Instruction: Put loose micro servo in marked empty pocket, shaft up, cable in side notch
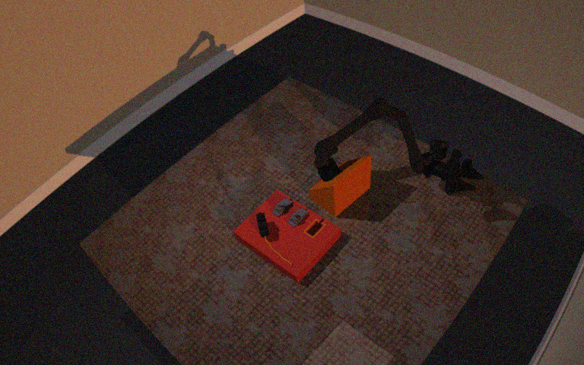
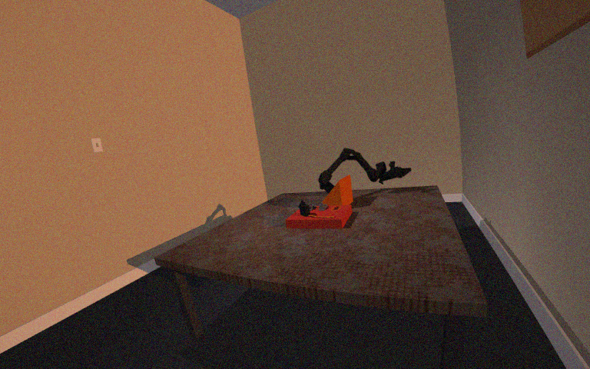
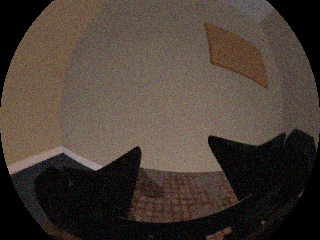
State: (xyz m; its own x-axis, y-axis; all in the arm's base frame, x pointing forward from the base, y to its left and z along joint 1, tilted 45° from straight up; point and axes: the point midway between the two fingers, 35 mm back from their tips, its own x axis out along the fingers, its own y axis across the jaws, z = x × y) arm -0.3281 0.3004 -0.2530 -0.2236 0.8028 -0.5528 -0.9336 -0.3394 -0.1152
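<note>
Right now the red robot deck is 63 cm ahead of my gripper tip, 38 cm to the right of it and 14 cm below it.
</note>
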